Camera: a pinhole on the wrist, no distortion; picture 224 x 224 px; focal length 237.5 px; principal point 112.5 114.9 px. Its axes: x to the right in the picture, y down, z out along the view. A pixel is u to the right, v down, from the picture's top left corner.
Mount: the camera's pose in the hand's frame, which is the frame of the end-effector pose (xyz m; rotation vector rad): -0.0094 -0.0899 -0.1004 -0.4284 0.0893 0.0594
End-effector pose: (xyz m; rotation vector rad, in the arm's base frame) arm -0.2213 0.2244 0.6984 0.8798 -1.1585 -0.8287
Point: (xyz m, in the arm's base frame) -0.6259 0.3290 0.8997
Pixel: 61 135
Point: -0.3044 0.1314 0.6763
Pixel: 174 35
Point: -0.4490 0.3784 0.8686
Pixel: 39 193
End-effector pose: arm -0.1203 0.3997 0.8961 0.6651 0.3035 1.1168
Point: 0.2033 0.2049 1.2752
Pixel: 91 25
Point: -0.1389 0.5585 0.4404
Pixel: behind the camera
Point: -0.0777 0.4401 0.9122
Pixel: 202 143
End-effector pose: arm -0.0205 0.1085 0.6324 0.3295 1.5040 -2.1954
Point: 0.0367 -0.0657 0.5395
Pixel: 133 210
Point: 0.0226 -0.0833 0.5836
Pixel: 127 172
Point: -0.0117 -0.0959 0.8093
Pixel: 66 17
